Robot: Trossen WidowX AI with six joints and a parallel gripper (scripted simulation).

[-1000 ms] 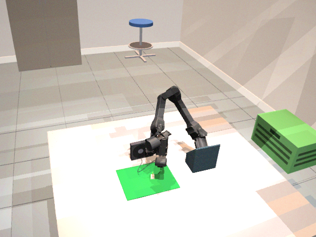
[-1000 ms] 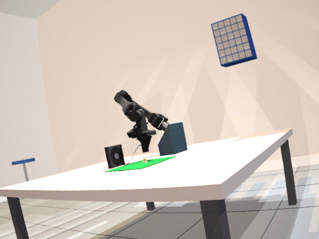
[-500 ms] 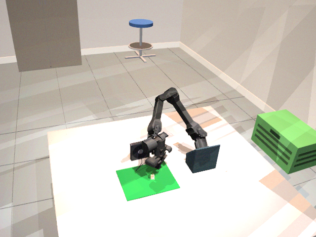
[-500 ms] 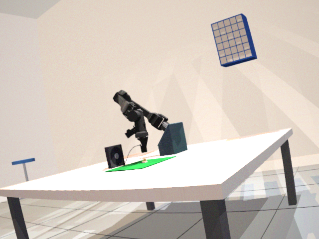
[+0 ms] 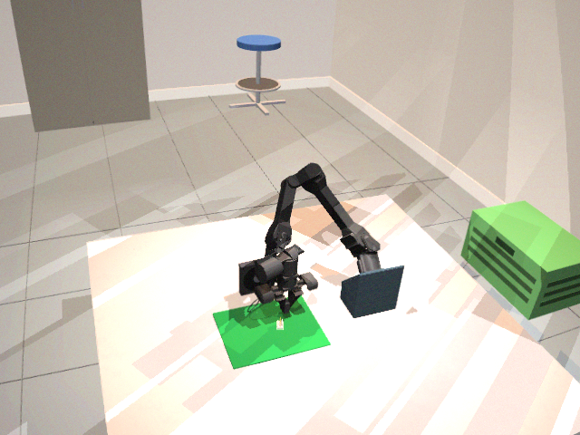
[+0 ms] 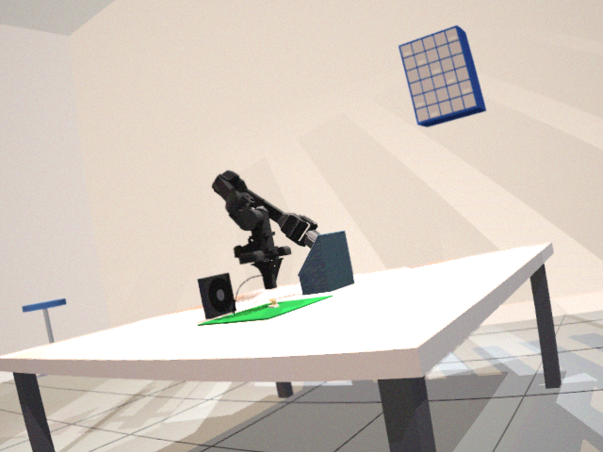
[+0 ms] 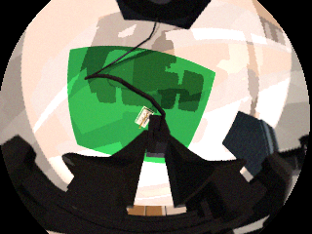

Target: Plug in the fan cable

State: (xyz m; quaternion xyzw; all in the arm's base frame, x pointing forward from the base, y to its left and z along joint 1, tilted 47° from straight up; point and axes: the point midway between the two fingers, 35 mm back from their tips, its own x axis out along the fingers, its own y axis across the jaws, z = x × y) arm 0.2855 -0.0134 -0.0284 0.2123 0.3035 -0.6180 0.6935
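The pale four-pin header is 6 cm below my gripper tip, 2 cm ahead of it and 1 cm to the left of it. From my gripper tip the other things lie so: dark plug: 1 cm above; green board: 8 cm below, 5 cm ahead, 1 cm to the left; black fan: 18 cm to the right, 4 cm ahead, 1 cm below.
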